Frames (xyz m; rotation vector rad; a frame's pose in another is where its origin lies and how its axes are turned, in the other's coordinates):
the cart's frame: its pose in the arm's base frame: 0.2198 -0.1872 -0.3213 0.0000 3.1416 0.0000
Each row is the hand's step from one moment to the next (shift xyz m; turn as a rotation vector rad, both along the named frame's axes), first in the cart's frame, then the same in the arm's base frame.
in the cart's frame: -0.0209 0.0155 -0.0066 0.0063 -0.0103 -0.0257
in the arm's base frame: 0.0209 0.0155 0.0066 -0.0063 -0.0103 0.0257
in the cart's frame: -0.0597 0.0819 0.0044 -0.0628 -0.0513 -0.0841
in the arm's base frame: 0.0597 0.0819 -0.0044 0.0628 -0.0513 0.0841
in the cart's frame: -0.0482 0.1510 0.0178 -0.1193 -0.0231 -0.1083
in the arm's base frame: 0.0482 0.1510 -0.0178 0.1193 -0.0231 0.1083
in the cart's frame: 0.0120 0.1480 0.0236 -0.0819 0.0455 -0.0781
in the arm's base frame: -0.0120 0.1480 -0.0236 0.0819 0.0455 0.0781
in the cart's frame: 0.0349 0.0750 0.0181 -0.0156 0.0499 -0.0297
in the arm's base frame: -0.0349 0.0750 -0.0181 0.0156 0.0499 0.0297
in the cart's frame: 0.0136 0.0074 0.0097 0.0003 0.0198 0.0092
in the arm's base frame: -0.0136 0.0074 -0.0097 -0.0003 0.0198 -0.0092
